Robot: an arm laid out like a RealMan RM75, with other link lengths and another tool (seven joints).
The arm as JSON. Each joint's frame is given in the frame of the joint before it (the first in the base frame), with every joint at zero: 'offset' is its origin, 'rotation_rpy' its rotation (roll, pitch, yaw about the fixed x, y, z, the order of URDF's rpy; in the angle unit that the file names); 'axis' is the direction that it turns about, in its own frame. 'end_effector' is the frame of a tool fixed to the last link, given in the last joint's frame.
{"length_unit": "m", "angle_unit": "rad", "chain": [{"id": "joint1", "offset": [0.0, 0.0, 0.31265], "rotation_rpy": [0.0, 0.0, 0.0], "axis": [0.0, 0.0, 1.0]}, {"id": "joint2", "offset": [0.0, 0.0, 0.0], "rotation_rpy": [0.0, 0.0, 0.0], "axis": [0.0, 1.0, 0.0]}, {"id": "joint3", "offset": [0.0, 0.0, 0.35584], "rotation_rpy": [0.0, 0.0, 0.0], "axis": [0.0, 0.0, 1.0]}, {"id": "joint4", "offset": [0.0, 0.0, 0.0], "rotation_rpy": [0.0, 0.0, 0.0], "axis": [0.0, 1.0, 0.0]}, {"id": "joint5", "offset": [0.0, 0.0, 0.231], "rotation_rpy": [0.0, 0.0, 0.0], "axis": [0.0, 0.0, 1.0]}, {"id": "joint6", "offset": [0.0, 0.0, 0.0], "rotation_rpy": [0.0, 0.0, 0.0], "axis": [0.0, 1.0, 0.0]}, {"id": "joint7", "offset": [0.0, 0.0, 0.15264], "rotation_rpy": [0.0, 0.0, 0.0], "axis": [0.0, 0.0, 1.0]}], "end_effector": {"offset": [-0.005, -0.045, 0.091], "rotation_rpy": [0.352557, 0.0, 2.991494]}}
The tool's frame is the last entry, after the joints.
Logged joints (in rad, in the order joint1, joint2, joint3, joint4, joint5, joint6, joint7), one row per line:
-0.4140 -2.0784 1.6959 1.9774 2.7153 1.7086 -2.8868
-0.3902 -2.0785 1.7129 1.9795 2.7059 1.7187 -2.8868
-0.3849 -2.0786 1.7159 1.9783 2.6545 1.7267 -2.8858
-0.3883 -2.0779 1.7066 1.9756 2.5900 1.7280 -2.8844
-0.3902 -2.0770 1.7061 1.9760 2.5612 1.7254 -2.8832
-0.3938 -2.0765 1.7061 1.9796 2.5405 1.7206 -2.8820
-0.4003 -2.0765 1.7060 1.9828 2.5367 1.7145 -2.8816
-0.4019 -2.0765 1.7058 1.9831 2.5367 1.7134 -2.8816
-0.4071 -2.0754 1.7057 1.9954 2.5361 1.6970 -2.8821
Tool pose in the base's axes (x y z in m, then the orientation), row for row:
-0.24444 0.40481 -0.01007 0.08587 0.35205 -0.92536 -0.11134
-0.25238 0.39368 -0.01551 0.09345 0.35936 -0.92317 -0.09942
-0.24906 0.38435 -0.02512 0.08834 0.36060 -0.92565 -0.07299
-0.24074 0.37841 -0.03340 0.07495 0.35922 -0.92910 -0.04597
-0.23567 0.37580 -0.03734 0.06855 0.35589 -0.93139 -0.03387
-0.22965 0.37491 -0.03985 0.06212 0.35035 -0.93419 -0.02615
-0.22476 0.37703 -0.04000 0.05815 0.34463 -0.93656 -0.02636
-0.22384 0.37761 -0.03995 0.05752 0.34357 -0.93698 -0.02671
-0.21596 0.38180 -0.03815 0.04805 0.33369 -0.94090 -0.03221
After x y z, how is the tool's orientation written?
As a quaternion, w x y z.
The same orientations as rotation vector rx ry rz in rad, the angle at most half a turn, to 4 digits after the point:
1.0493 -2.7582 -0.3319
1.0664 -2.7394 -0.2950
1.0733 -2.7550 -0.2172
1.0777 -2.7873 -0.1379
1.0718 -2.8049 -0.1020
1.0591 -2.8242 -0.0791
1.0444 -2.8381 -0.0799
1.0415 -2.8405 -0.0810
1.0174 -2.8688 -0.0982

